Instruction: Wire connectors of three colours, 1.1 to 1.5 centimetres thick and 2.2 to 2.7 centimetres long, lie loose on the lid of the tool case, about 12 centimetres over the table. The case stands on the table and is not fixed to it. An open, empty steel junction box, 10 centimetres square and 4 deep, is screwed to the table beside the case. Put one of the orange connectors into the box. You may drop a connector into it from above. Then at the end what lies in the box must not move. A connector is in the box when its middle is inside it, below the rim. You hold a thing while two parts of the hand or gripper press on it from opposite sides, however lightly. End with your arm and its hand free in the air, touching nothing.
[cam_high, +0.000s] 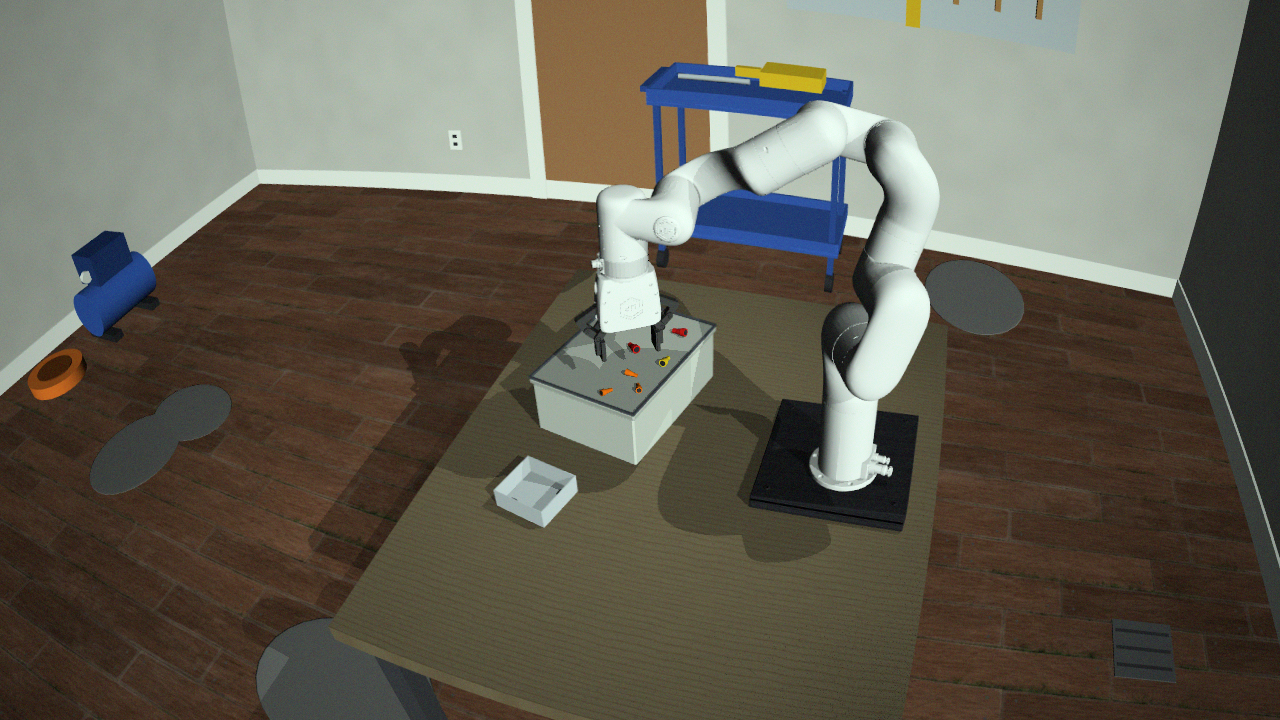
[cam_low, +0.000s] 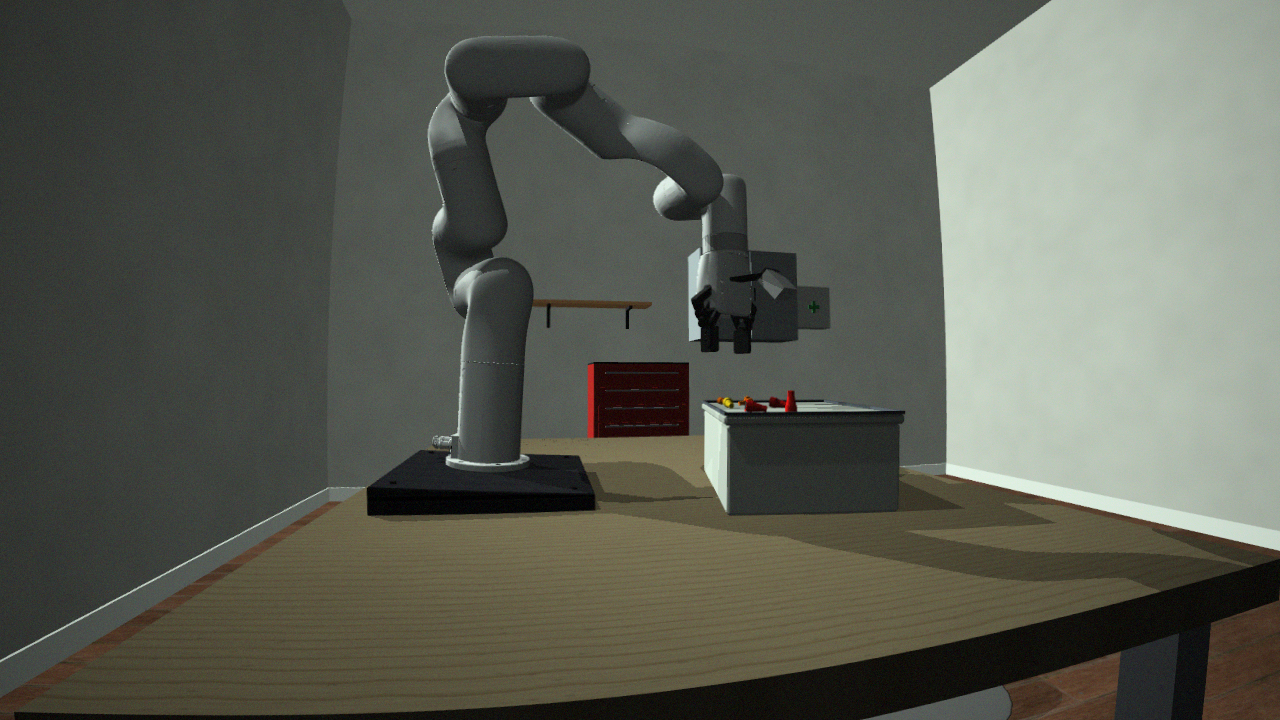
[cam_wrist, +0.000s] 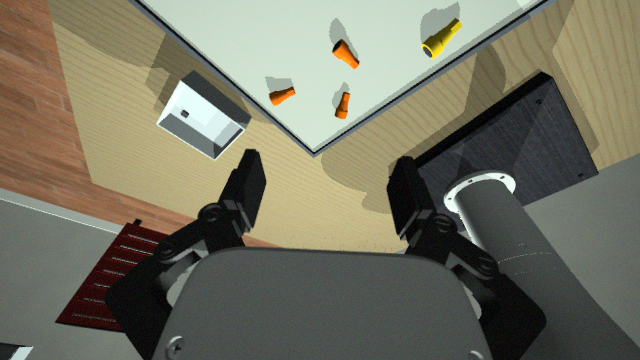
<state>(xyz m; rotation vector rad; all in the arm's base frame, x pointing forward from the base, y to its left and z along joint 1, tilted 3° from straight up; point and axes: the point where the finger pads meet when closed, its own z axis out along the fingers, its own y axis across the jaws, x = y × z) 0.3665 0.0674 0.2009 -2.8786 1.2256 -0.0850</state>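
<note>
Right now my hand is 90 mm above the orange connector, 40 mm short of it and 20 mm to the right of it. Round my hand: red connector (200 mm to the right, 80 mm below, 50 mm ahead); steel junction box (210 mm below, 200 mm to the left, 80 mm ahead); tool case (130 mm below, 100 mm to the right, 70 mm ahead).
</note>
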